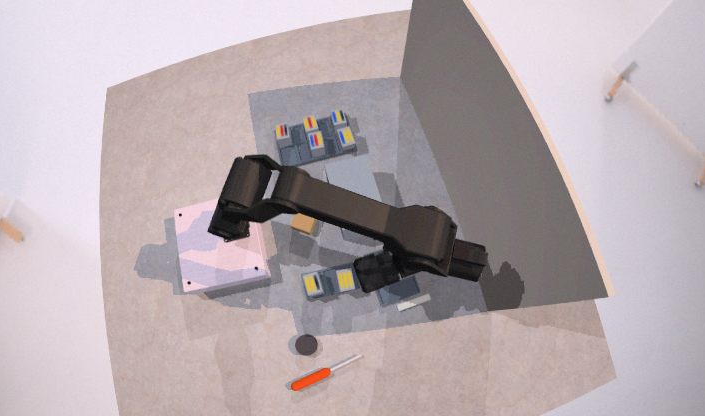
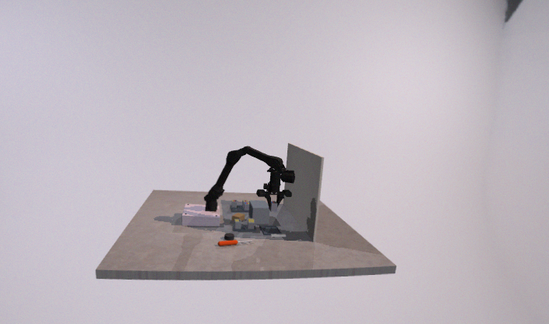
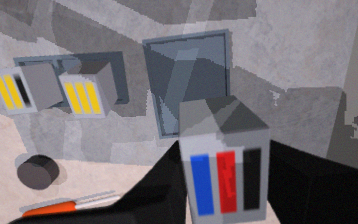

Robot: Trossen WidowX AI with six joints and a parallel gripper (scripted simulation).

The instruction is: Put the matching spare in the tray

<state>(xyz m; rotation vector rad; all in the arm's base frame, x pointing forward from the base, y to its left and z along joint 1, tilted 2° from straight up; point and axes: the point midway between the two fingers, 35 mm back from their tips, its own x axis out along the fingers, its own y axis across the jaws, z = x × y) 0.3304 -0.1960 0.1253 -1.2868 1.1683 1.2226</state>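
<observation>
My gripper tip is now 130 mm above the grey tray and 10 mm past it. The rest, counted from my gripper tip: rack (150 mm behind, 130 mm below, 30 mm to the left); then grey spare (20 mm above); then mounted unit (200 mm to the left, 80 mm below, 40 mm behind).
</observation>
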